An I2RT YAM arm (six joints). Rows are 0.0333 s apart.
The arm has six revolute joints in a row. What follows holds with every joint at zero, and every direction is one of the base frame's. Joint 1 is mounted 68 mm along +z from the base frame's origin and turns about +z. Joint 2 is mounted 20 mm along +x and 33.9 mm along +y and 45.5 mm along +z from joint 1 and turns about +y. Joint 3 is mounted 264 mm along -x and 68.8 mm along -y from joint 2 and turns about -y. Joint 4 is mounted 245 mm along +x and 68.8 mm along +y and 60 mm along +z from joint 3 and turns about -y. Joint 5 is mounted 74 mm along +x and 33.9 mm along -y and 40.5 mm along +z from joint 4 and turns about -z. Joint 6 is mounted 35.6 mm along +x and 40.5 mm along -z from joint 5 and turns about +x. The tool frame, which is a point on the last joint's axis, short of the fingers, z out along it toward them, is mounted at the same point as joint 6; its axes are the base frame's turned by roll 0, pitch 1.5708 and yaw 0 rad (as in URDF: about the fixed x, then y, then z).
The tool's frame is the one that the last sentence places.
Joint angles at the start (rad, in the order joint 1, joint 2, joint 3, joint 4, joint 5, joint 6):
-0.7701, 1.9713, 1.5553, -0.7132, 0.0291, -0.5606
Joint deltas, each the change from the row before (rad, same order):
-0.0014, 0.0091, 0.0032, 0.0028, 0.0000, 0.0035
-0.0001, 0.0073, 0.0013, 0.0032, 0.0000, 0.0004
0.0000, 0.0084, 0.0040, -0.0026, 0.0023, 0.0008
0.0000, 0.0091, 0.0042, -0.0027, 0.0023, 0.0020
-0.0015, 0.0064, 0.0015, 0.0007, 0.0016, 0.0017
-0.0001, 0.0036, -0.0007, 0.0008, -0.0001, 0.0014
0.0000, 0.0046, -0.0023, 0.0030, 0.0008, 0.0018
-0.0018, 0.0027, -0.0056, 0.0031, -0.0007, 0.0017
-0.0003, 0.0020, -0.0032, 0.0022, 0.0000, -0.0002
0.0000, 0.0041, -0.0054, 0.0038, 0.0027, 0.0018
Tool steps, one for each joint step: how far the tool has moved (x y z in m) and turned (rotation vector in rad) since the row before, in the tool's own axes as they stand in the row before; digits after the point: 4 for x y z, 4 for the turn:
-0.0001, -0.0006, 0.0030, -0.0012, 0.0030, 0.0047
-0.0001, 0.0000, 0.0027, -0.0014, 0.0024, 0.0004
0.0000, 0.0000, 0.0026, -0.0017, 0.0072, 0.0006
0.0000, 0.0000, 0.0028, -0.0020, 0.0077, 0.0018
0.0004, -0.0005, 0.0023, -0.0003, 0.0048, 0.0029
0.0003, 0.0002, 0.0016, -0.0019, 0.0030, 0.0014
0.0005, 0.0004, 0.0023, -0.0014, 0.0037, 0.0017
0.0015, 0.0001, 0.0023, -0.0027, 0.0045, 0.0032
0.0007, 0.0003, 0.0015, -0.0015, 0.0026, 0.0000
0.0011, 0.0007, 0.0027, -0.0007, 0.0063, 0.0016

